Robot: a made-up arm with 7 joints.
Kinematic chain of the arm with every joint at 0, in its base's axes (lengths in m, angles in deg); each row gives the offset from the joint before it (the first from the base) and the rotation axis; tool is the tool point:
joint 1: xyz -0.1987 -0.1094 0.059 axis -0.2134 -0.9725 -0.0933
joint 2: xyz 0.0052 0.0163 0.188 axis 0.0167 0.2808 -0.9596
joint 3: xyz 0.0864 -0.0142 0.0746 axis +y
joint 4: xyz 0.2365 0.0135 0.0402 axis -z
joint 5: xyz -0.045 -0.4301 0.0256 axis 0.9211 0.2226 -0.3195
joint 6: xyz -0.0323 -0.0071 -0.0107 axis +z
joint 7: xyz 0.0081 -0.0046 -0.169 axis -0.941 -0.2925 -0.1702
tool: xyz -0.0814 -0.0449 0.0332
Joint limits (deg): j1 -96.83..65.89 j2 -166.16..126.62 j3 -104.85..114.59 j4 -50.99..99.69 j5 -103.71..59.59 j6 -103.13..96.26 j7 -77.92..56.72
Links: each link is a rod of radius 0.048 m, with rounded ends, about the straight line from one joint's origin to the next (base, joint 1, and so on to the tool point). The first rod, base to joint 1, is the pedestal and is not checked.
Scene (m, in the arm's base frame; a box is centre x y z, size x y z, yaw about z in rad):
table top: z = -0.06
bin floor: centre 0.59 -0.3 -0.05 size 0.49 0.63 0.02 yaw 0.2
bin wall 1: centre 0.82 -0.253 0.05 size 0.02 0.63 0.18 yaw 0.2
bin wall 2: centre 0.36 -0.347 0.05 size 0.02 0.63 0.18 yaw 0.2
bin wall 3: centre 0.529 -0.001 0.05 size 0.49 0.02 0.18 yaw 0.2
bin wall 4: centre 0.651 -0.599 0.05 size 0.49 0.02 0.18 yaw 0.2
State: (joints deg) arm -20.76 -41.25 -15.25 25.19 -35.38 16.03 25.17
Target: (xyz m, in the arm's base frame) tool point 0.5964 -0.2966 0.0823
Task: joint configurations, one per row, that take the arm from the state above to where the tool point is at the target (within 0.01 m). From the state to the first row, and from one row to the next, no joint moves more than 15 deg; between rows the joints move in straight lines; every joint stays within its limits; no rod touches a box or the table.
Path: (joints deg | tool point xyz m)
1: -14.65 -30.36 -20.37 26.77 -33.17 28.83 19.88 | 0.0840 -0.5176 0.1951
2: -8.54 -19.47 -25.49 28.34 -30.96 41.63 14.59 | -0.0082 -0.5509 0.2265
3: -11.62 -25.67 -25.63 16.74 -36.34 37.28 15.92 | 0.1575 -0.5577 0.2526
4: -14.70 -31.86 -25.77 5.13 -41.72 32.93 17.25 | 0.3241 -0.5147 0.2791
5: -17.77 -38.06 -25.91 -6.47 -47.10 28.57 18.58 | 0.4752 -0.4248 0.3088
6: -20.85 -44.26 -26.05 -18.08 -52.49 24.22 19.91 | 0.5965 -0.2965 0.3457
7: -34.73 -44.93 -19.01 -12.86 -48.19 22.54 20.99 | 0.5964 -0.2966 0.0823

